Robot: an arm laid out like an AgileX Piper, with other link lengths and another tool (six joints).
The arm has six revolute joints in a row. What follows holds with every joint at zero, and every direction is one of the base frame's. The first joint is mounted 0.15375 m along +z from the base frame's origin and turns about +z. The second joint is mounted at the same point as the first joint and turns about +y. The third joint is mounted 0.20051 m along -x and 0.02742 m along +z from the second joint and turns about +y. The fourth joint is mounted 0.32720 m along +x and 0.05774 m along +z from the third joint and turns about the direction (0.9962, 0, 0.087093). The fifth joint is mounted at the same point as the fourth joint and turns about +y. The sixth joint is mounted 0.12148 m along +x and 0.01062 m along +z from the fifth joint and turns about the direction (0.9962, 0, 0.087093). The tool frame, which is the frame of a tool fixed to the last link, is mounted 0.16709 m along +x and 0.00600 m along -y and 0.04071 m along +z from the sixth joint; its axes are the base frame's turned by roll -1.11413, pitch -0.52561 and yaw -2.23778 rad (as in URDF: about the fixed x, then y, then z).
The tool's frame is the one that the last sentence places.
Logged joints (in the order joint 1, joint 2, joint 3, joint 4, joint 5, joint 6), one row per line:
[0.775, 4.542, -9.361, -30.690, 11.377, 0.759]
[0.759, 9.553, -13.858, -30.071, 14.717, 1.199]
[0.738, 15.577, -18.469, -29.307, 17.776, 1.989]
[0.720, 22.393, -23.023, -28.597, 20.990, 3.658]
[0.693, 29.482, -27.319, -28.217, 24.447, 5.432]
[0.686, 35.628, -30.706, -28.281, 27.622, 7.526]
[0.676, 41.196, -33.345, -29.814, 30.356, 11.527]
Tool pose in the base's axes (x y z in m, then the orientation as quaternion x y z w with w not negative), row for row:
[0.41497, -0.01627, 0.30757, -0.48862, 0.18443, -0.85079, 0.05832]
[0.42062, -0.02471, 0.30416, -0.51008, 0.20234, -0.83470, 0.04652]
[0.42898, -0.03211, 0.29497, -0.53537, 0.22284, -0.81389, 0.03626]
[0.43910, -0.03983, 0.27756, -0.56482, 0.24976, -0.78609, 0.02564]
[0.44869, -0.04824, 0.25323, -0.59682, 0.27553, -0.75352, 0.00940]
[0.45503, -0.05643, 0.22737, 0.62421, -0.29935, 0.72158, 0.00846]
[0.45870, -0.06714, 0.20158, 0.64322, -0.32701, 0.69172, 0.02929]
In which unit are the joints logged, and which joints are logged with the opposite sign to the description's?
The joints are logged in degrees. Opposite sign: none.
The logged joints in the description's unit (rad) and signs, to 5 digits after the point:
[0.01353, 0.07927, -0.16338, -0.53564, 0.19857, 0.01325]
[0.01325, 0.16673, -0.24187, -0.52484, 0.25686, 0.02093]
[0.01288, 0.27187, -0.32234, -0.51150, 0.31025, 0.03471]
[0.01257, 0.39083, -0.40183, -0.49911, 0.36634, 0.06384]
[0.01210, 0.51456, -0.47681, -0.49248, 0.42668, 0.09481]
[0.01197, 0.62183, -0.53592, -0.49360, 0.48209, 0.13135]
[0.01180, 0.71901, -0.58198, -0.52035, 0.52981, 0.20118]

